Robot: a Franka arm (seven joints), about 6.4 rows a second.
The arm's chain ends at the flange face. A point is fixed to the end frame.
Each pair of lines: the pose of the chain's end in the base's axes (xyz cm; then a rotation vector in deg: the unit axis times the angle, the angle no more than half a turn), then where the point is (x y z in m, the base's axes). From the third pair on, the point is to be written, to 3 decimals.
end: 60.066, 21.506, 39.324, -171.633, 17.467, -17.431
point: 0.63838 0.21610 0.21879
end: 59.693, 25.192, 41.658, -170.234, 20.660, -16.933
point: 0.63398 0.25566 0.24202
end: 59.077, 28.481, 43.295, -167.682, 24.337, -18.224
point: 0.631 0.293 0.259
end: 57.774, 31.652, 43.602, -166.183, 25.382, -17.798
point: 0.618 0.329 0.263
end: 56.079, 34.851, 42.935, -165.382, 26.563, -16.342
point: 0.599 0.363 0.256
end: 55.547, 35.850, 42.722, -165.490, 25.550, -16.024
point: 0.593 0.374 0.253
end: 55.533, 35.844, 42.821, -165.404, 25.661, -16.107
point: 0.593 0.374 0.254
